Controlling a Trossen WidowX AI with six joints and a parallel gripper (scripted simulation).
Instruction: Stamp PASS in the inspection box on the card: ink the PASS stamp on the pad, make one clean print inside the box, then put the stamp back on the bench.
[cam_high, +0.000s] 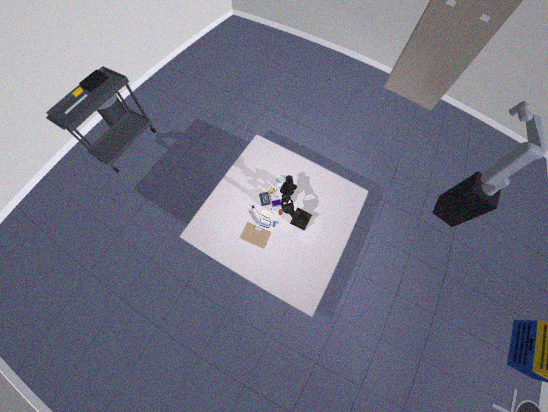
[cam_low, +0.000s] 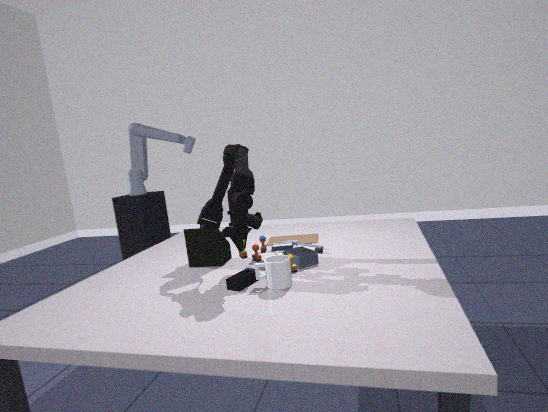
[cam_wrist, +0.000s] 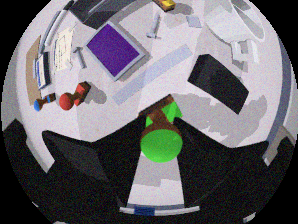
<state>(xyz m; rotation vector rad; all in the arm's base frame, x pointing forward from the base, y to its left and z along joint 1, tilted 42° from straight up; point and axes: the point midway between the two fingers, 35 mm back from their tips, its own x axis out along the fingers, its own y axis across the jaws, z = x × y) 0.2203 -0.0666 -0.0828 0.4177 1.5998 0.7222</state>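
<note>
Now: the purple ink pad 6 cm ahead of my gripper tip, 8 cm to the left of it and 8 cm below it. Also, from my gripper tip: yellow-knobbed stamp: 17 cm ahead, 3 cm to the left, 6 cm below; then black block: 5 cm ahead, 10 cm to the right, 7 cm below; then red-knobbed stamp: 2 cm behind, 14 cm to the left, 6 cm below.
</note>
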